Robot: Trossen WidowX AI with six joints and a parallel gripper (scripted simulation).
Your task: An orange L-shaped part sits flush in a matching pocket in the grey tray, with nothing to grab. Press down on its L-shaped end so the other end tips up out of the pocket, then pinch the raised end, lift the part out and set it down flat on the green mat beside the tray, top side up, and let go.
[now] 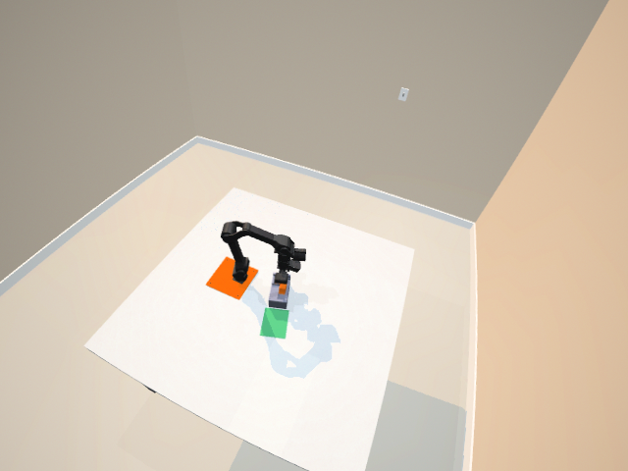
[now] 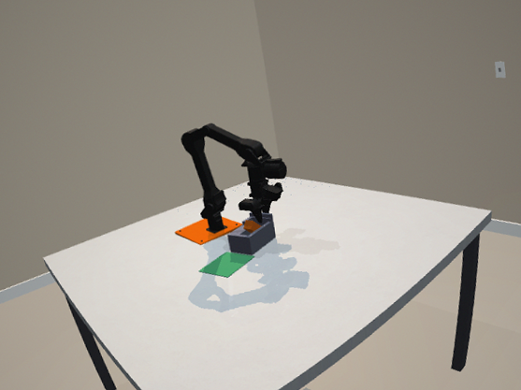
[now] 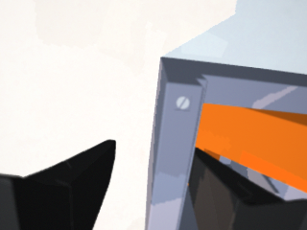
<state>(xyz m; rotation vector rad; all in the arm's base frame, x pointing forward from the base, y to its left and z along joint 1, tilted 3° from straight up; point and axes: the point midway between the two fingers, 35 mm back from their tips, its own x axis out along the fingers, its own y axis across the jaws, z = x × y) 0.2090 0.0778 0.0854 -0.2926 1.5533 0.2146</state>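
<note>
Now: gripper tip 10 mm short of the orange L-shaped part, 50 mm to the left of it and 20 mm above it. From my gripper tip the other things lie so: green mat (70 mm ahead, 220 mm to the right, 70 mm below).
</note>
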